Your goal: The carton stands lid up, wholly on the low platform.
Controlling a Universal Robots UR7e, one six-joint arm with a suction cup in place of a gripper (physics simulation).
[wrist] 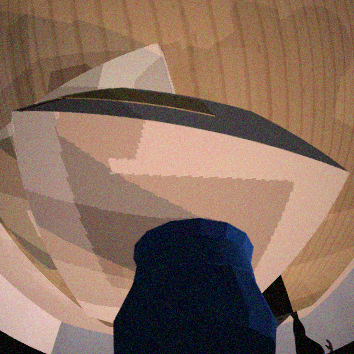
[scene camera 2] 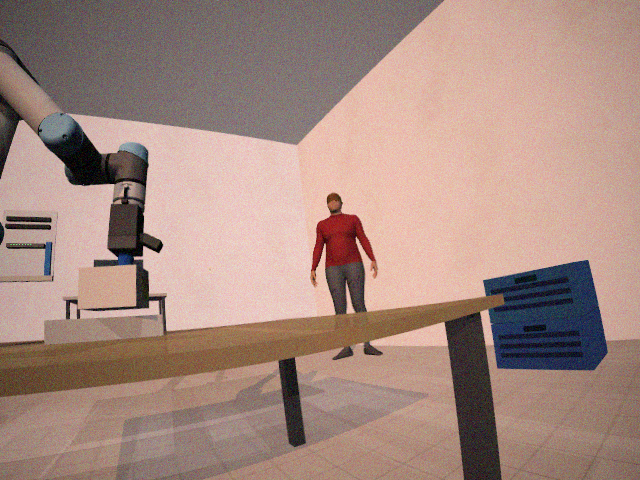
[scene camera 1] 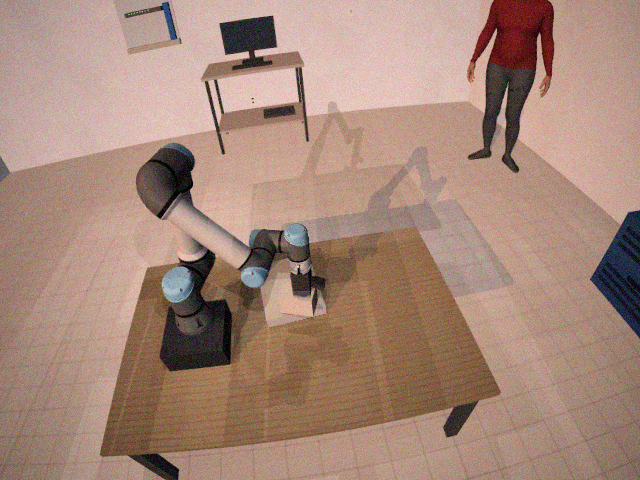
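Where they show: end effector, tool point: (wrist: pixel 192 232) (scene camera 2: pixel 125 274); arm's base, origin of the base link: (scene camera 1: pixel 195 319).
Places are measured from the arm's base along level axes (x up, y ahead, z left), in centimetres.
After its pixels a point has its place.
Note:
The beige carton (scene camera 1: pixel 296 306) @(x 1.4, y 39.1, z 5.3 cm) (scene camera 2: pixel 106 287) @(x 0.6, y 38.6, z 5.3 cm) (wrist: pixel 218 154) hangs lid up from my blue suction cup (scene camera 2: pixel 123 257) (wrist: pixel 194 246), which presses on the middle of its top face. The carton is over the low grey platform (scene camera 1: pixel 275 317) @(x -5.5, y 29.9, z 5.4 cm) (scene camera 2: pixel 92 330) @(x -8.1, y 35.2, z 6.5 cm) (wrist: pixel 128 68) @(x -5.6, y 47.6, z 12.7 cm). In the second scene view a thin gap shows between the carton's bottom and the platform's top. The carton's right edge lies near the platform's right edge. The suction cup holds the carton.
The platform lies on the wooden table (scene camera 1: pixel 388 335) @(x -10.3, y 73.4, z -0.6 cm) (scene camera 2: pixel 310 330) @(x -10.3, y 71.3, z -27.8 cm) beside the robot base (scene camera 1: pixel 196 338) @(x 0.0, y 2.8, z -8.8 cm). A person in red (scene camera 1: pixel 514 67) (scene camera 2: pixel 341 248) stands by the far wall. A blue box (scene camera 1: pixel 620 269) (scene camera 2: pixel 548 314) is at the right, and a desk with a monitor (scene camera 1: pixel 252 62) at the back.

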